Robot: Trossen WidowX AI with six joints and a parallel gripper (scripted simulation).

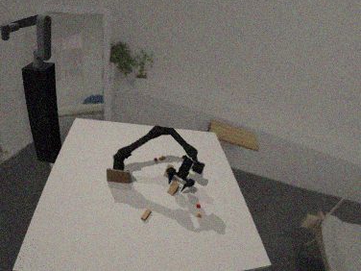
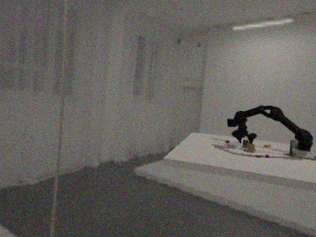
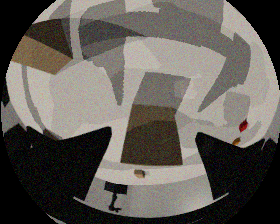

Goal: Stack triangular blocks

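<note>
The tan triangular block lies 1 cm below my gripper tip. From my gripper tip the other things lie so: yellow piece (20 cm to the right, 13 cm ahead, 2 cm below).
</note>
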